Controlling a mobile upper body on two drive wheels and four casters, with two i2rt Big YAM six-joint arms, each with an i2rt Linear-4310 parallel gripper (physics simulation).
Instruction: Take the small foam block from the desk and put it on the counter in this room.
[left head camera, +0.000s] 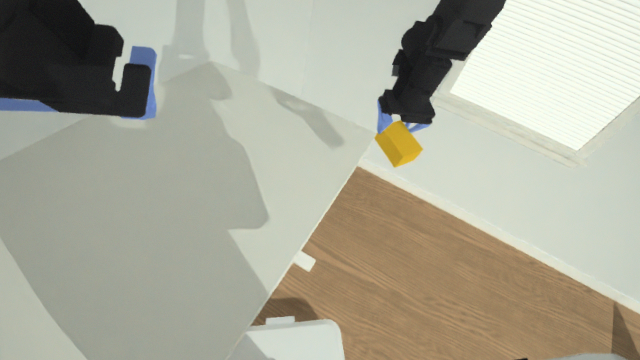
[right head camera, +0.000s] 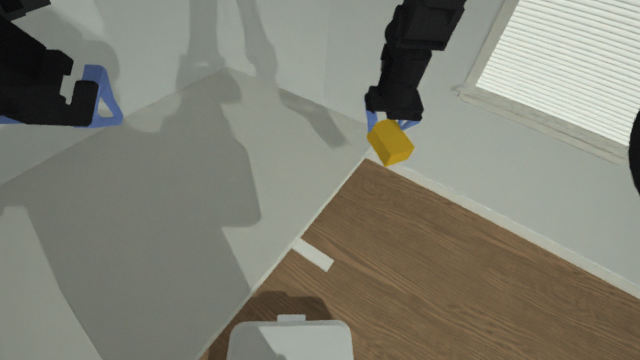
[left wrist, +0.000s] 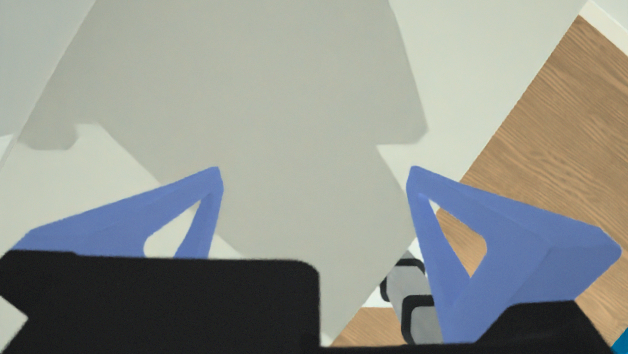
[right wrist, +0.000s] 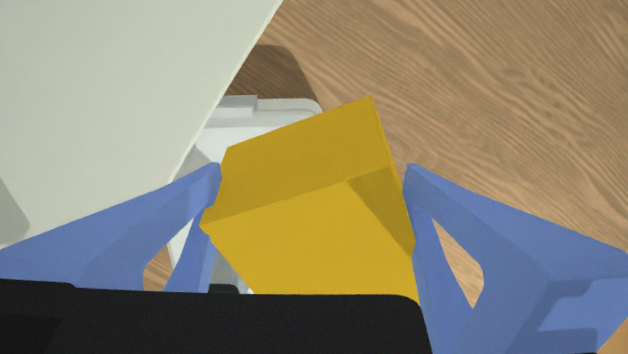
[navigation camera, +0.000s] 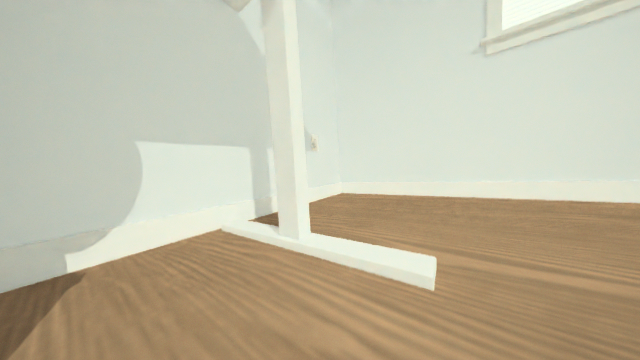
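The small foam block, yellow, is held between the blue fingers of my right gripper, tilted and up in the air. In both head views it appears beside the far right corner of a white table. My left gripper is open, its fingers wide apart with nothing between them, above the white table. I cannot tell from these frames whether this table is the desk or the counter.
A white table leg with a long foot stands ahead. My white base is beside the table edge. A window is in the right wall. A blue object shows at lower right.
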